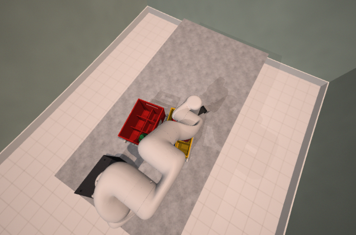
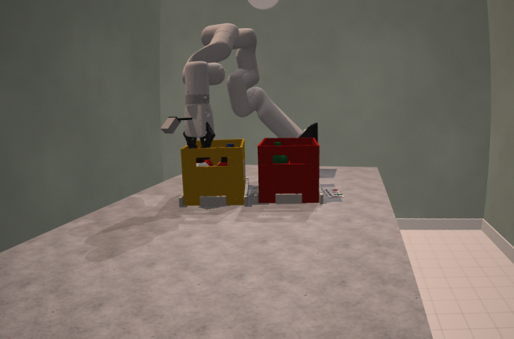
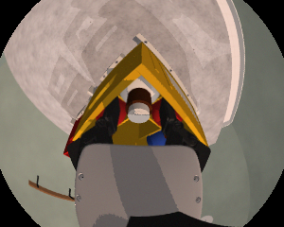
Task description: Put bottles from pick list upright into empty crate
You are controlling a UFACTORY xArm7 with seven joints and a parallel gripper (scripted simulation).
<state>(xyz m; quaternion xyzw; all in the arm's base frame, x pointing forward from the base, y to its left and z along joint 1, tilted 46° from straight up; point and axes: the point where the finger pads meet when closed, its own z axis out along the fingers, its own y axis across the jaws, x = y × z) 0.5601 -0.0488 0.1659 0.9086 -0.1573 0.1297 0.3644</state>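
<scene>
My gripper is now 7 cm above the white bottle. The rest, counted from my hand: blue bottle (19 cm behind, 1 cm to the left, 7 cm below); red crate (20 cm behind, 23 cm to the left, 7 cm below); yellow crate (10 cm behind, 1 cm to the left, 7 cm below).
</scene>
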